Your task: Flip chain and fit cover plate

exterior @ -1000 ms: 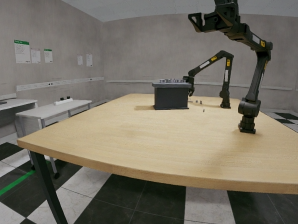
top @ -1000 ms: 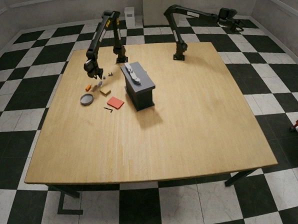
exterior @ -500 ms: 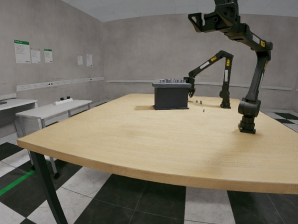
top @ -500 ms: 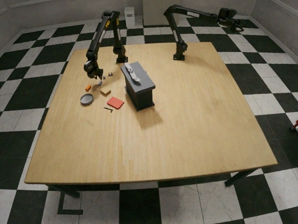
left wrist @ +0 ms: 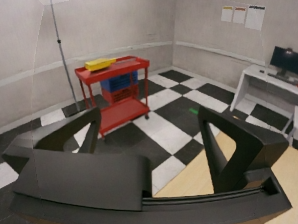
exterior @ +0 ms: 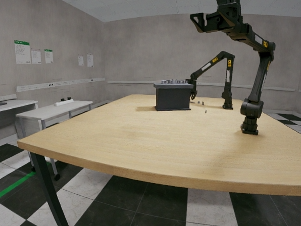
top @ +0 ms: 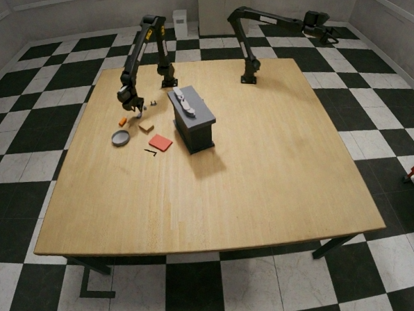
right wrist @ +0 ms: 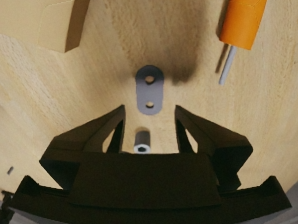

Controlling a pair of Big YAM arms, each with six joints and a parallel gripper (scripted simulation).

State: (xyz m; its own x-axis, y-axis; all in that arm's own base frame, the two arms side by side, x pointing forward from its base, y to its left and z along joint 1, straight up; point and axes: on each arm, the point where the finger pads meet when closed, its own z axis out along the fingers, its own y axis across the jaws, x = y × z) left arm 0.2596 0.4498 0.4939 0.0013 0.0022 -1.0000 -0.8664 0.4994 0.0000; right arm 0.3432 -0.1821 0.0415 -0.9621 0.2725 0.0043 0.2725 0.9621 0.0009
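Right now the orange-handled screwdriver is 90 mm to the right of my right hand, 40 mm ahead of it and 30 mm below it. Also, from my right hand: dark grey block 350 mm to the left, 180 mm ahead, 60 mm above; then red square pad 250 mm ahead, 170 mm to the left, 30 mm below.
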